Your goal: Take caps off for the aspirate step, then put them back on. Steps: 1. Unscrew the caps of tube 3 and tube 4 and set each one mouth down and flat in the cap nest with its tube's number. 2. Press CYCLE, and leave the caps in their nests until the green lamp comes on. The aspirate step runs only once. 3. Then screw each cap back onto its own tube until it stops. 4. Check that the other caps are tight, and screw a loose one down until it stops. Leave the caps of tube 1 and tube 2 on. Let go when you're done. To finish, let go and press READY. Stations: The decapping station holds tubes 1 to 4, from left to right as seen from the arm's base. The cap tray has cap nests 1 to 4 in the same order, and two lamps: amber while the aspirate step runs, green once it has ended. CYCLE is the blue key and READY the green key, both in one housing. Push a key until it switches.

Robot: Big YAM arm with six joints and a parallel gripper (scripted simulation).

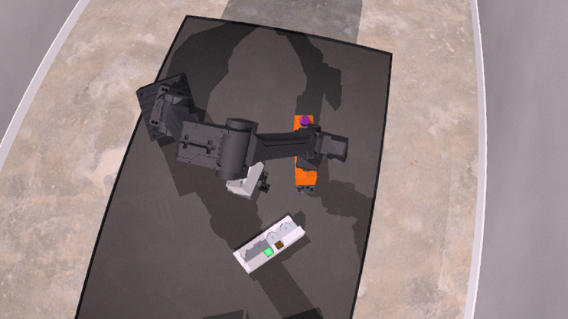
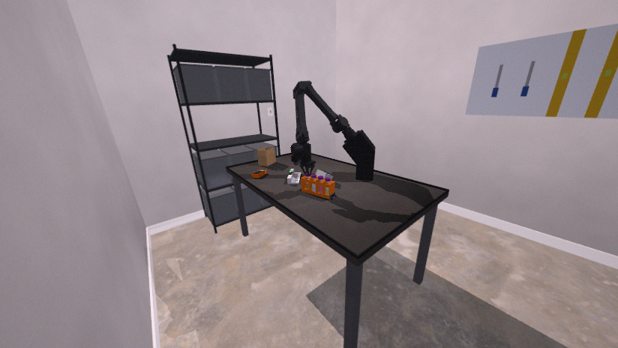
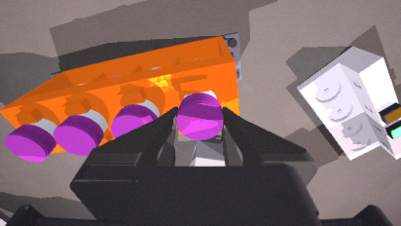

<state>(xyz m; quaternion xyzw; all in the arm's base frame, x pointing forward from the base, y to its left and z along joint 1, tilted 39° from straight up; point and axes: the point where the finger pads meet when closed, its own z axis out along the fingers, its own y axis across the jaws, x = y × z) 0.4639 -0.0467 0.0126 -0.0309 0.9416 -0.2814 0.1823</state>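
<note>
My hand is right at the cap. Also, from my hand: green key (220 mm behind, 50 mm to the right, 50 mm below); then blue key (210 mm behind, 50 mm below); then key housing (200 mm behind, 60 mm below, 30 mm to the right).
</note>
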